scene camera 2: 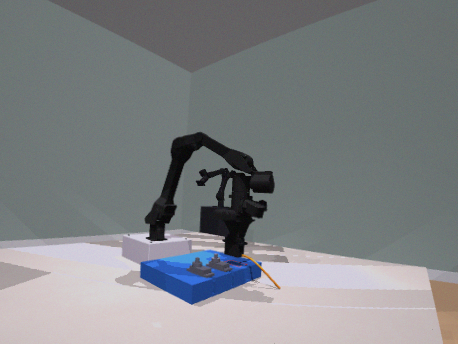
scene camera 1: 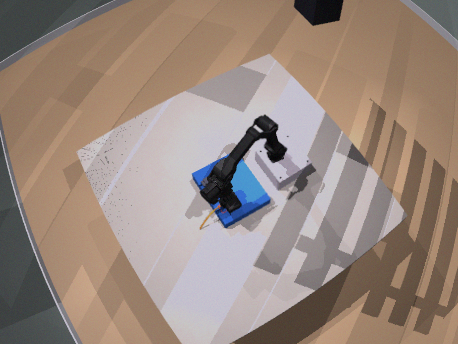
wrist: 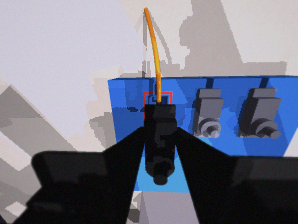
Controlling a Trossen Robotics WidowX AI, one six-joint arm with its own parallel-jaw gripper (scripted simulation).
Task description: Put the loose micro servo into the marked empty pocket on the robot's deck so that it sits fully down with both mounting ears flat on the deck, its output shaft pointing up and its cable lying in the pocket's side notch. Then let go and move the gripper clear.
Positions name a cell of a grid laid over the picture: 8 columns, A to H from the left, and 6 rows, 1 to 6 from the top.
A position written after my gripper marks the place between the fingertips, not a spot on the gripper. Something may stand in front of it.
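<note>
Through scene camera 2 I can see my gripper (scene camera 2: E5). The wrist view gives me my gripper again (wrist: E4), and in that same view I find a dark micro servo (wrist: E4).
</note>
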